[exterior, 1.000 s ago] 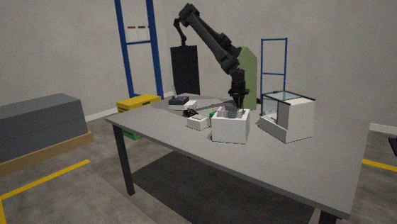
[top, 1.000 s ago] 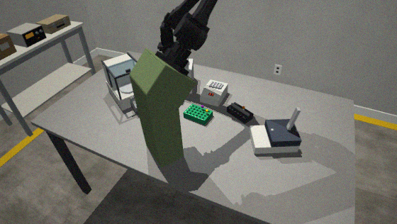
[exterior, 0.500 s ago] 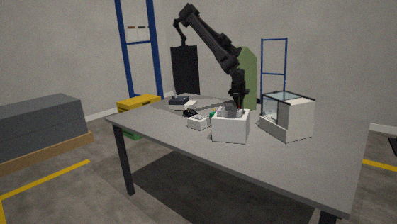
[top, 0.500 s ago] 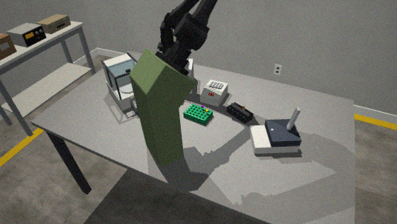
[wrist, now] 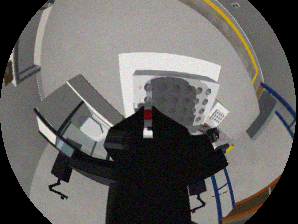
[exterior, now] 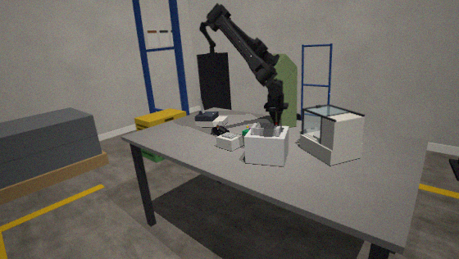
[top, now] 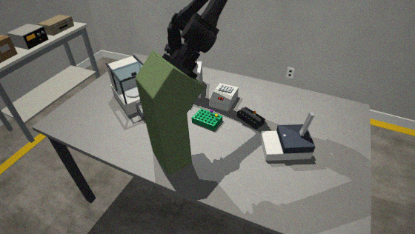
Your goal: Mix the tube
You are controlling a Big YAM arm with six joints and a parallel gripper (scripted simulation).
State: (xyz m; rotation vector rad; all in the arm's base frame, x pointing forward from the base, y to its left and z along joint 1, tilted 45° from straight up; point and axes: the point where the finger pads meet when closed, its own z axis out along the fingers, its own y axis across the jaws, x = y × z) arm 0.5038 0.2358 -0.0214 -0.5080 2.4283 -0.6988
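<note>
My hand is 20 mm above the tube B. From my hand the other things lie so: green start key 150 mm behind, 80 mm to the right, 110 mm below; then dry block DB 60 mm behind, 290 mm to the right, 150 mm below; then grey shaking block 20 mm ahead, 40 mm to the right, 30 mm below.
</note>
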